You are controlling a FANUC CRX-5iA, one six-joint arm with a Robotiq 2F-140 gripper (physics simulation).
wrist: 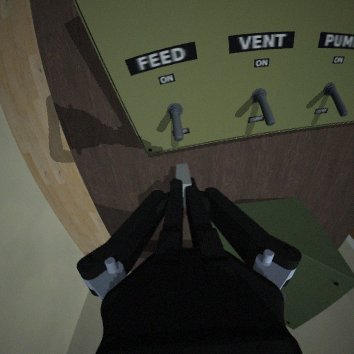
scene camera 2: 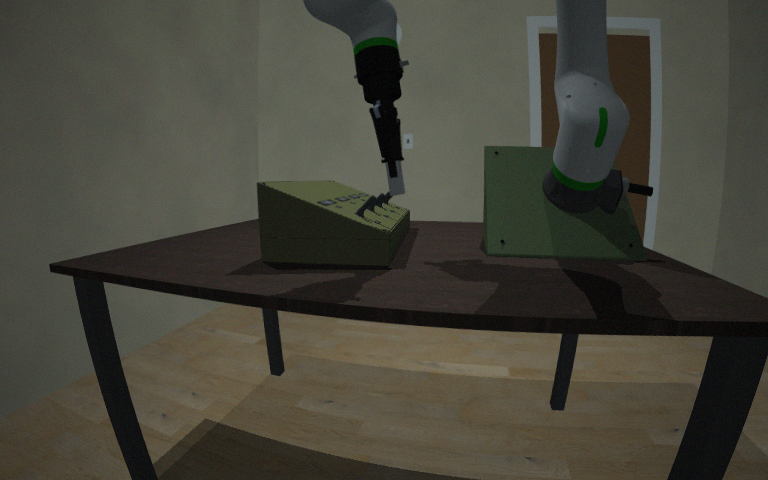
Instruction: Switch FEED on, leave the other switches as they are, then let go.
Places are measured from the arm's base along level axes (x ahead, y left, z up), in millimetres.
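Pixels of known places: gripper, fingertip midpoint: (wrist: pixel 181 172) (scene camera 2: pixel 397 194); arm's base at its link origin: (scene camera 2: pixel 572 189).
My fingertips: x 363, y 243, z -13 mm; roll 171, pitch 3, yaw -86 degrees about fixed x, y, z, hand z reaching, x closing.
Ahead of a thing's pixels: the offset from my fingertips to its top centre. Level surfaces: height alone.
The sloped switch box (scene camera 2: pixel 328 243) (wrist: pixel 210 95) stands on the table. In the wrist view the FEED switch @[dx +63, dy +9, dz -1 mm] (wrist: pixel 176 122) is a grey lever at the box's corner, tipped down toward its OFF label, away from ON. The VENT switch @[dx +91, dy -107, dz -1 mm] (wrist: pixel 265 107) and the PUMP switch @[dx +119, dy -224, dz -1 mm] (wrist: pixel 337 100) also point down to OFF. My gripper (scene camera 2: pixel 396 193) (wrist: pixel 181 172) is shut with its fingertips together and holds nothing. In the wrist view its tips show just below the FEED lever; in the scene view they are above the levers at the low edge of the box. Whether they touch a lever is unclear.
The dark wooden table @[dz -128 mm] (scene camera 2: pixel 186 277) (wrist: pixel 235 170) carries both boxes. A green sloped box (scene camera 2: pixel 518 226) (wrist: pixel 285 225) stands to the right in the scene view, with the robot's base (scene camera 2: pixel 577 192) mounted on it. A door (scene camera 2: pixel 628 101) is behind it.
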